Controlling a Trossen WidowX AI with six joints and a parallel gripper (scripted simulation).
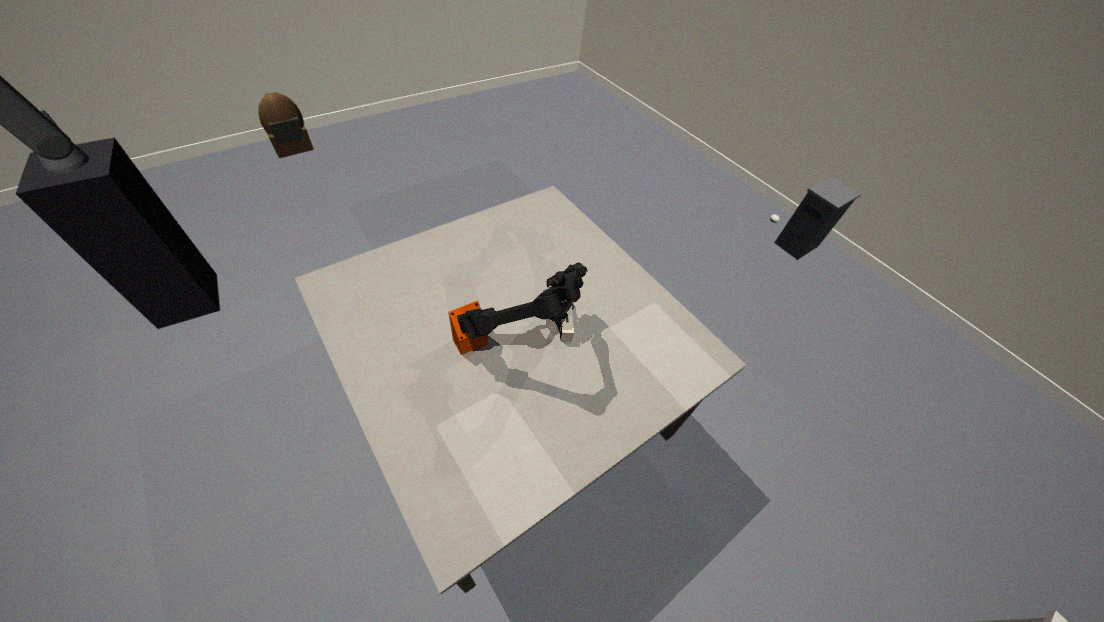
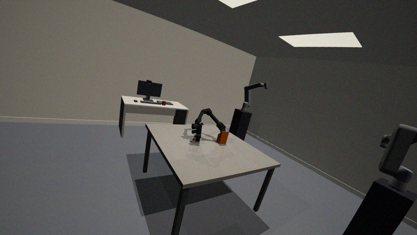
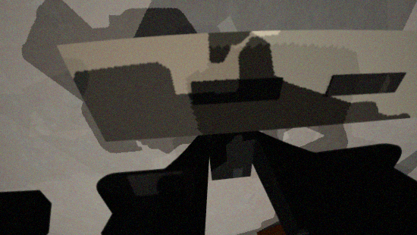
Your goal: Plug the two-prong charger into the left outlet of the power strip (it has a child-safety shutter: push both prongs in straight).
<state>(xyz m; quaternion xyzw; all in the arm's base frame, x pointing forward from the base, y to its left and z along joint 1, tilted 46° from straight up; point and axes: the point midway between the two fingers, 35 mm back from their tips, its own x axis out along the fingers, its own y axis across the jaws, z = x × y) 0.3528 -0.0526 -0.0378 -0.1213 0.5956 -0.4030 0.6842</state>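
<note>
The black two-prong charger is 2 cm ahead of my gripper tip, 1 cm to the right of it and 1 cm above it.
</note>
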